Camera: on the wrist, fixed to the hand. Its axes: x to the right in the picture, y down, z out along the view.
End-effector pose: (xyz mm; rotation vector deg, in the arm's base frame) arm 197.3 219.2 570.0 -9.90 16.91 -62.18
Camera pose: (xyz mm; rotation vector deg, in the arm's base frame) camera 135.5 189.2 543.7 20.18 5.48 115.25
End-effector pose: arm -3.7 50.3 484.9 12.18 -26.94 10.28
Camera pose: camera 31.6 5.3 438.6 34.14 22.71 -163.75
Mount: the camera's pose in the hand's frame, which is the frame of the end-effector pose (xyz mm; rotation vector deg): 3.9 -58.5 -44.5 5.16 -5.82 179.65
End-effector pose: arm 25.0 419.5 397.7 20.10 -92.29 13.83
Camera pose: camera 87.6 381.0 401.5 114.91 29.15 -114.24
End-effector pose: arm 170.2 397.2 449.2 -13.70 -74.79 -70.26
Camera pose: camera 150.2 338.5 409.6 -77.89 9.30 87.59
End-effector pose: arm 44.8 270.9 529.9 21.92 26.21 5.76
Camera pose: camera 28.9 232.6 469.1 -44.49 38.01 -164.63
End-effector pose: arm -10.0 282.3 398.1 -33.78 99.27 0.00
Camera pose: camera -28.8 216.1 424.2 135.22 41.72 105.09
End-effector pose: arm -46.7 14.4 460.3 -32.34 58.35 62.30
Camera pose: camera -10.3 -42.6 431.3 -69.26 -34.51 -97.74
